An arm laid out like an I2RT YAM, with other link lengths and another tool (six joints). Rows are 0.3 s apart.
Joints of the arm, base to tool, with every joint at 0 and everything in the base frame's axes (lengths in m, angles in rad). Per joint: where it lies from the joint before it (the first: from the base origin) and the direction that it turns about. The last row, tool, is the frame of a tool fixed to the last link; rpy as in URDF.
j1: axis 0 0 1 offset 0 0 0.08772
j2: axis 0 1 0 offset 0.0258 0.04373 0.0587
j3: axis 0 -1 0 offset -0.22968 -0.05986 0
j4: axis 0 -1 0 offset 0.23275 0.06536 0.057
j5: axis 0 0 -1 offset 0.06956 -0.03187 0.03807
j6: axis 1 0 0 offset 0.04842 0 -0.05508
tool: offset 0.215 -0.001 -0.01 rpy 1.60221 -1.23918 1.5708
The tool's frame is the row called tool.
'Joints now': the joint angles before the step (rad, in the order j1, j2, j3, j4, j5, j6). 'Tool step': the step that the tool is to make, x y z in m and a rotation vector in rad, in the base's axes. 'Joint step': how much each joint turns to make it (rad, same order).
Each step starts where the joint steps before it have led.
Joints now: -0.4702, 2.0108, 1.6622, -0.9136, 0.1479, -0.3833
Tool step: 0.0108, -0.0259, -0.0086, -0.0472, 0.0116, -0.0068
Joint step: -0.0154, 0.0881, 0.0780, 0.0254, 0.0422, -0.0232
